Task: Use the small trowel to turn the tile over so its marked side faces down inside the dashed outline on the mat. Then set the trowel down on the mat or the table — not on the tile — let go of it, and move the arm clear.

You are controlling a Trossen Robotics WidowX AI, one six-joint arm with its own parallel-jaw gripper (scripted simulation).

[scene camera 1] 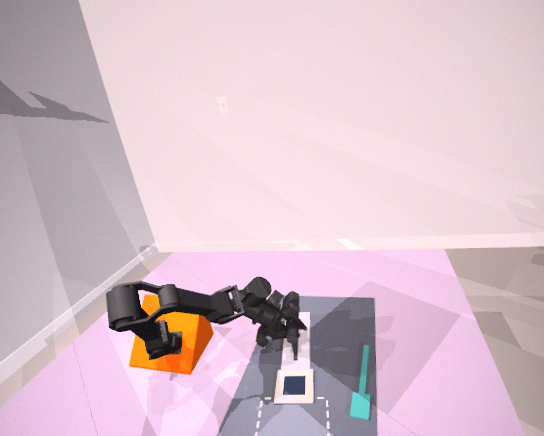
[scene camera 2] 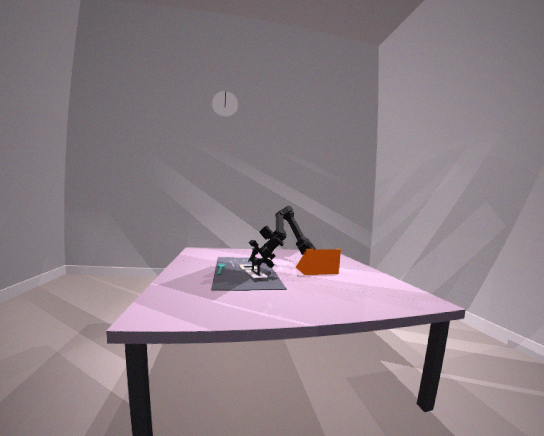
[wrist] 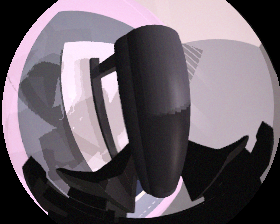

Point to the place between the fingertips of my gripper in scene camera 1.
303, 332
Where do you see a tile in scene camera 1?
293, 386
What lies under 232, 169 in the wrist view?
My gripper.
